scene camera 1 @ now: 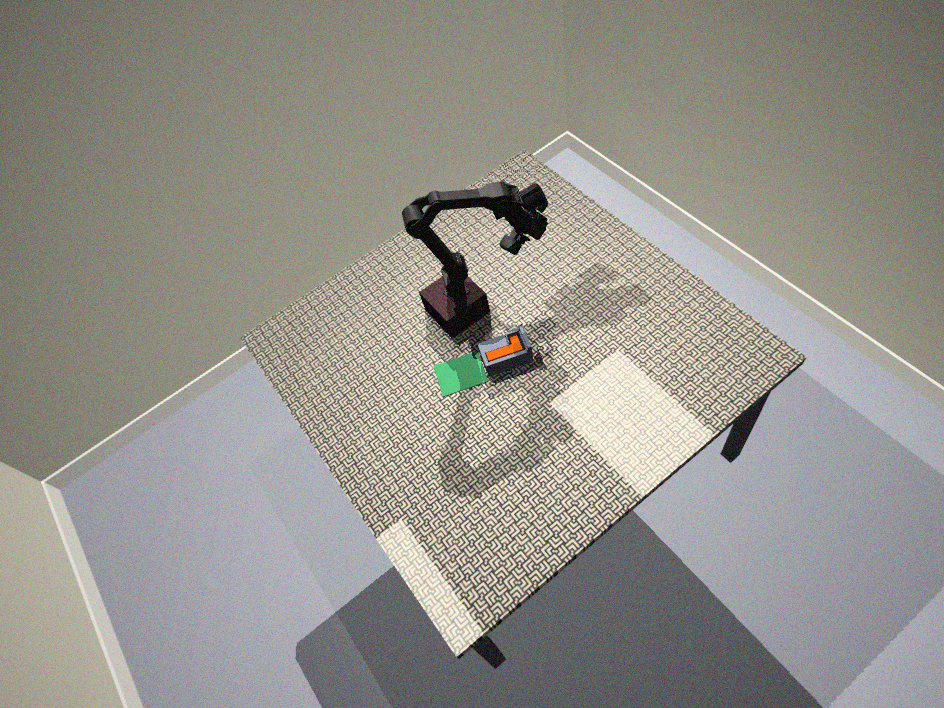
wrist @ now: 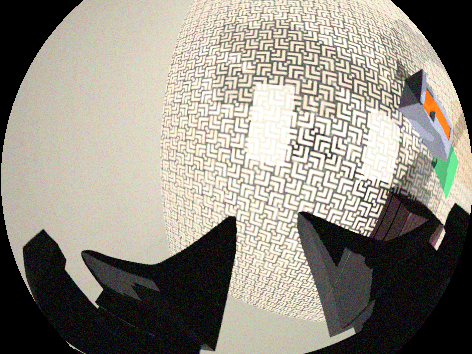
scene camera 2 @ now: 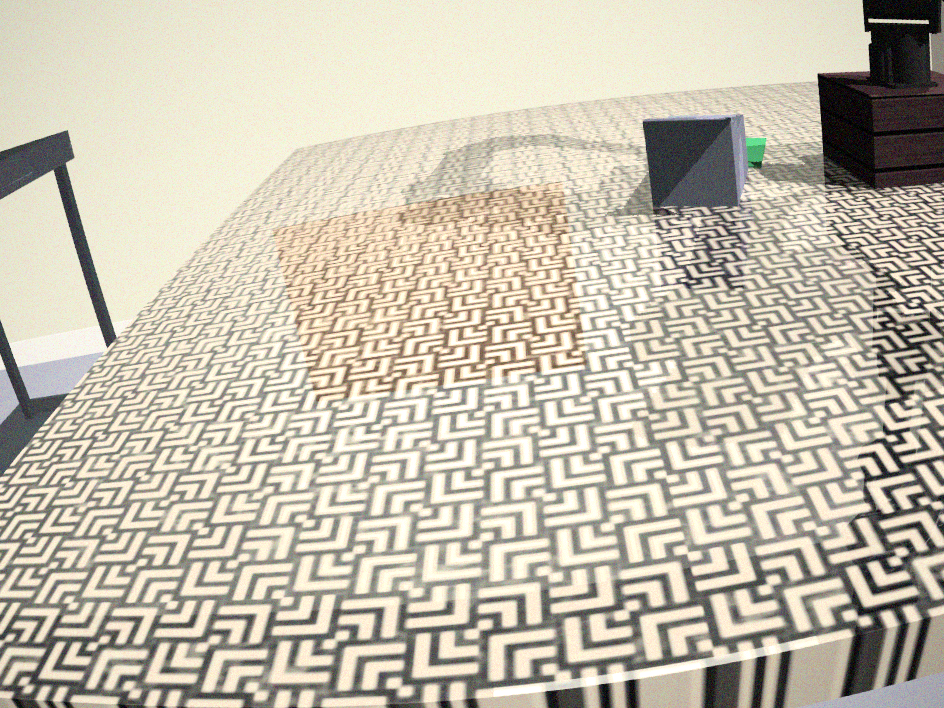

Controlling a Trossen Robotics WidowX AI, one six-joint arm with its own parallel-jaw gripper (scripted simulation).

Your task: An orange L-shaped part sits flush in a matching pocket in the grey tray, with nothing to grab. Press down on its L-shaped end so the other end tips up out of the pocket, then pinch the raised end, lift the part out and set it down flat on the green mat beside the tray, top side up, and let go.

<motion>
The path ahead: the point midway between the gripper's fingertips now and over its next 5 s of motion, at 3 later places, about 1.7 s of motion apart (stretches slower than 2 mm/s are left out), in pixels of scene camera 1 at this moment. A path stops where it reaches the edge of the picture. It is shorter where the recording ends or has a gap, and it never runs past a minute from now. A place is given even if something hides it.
My gripper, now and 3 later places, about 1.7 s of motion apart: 532, 234; 526, 343; 525, 328; 526, 345
</motion>
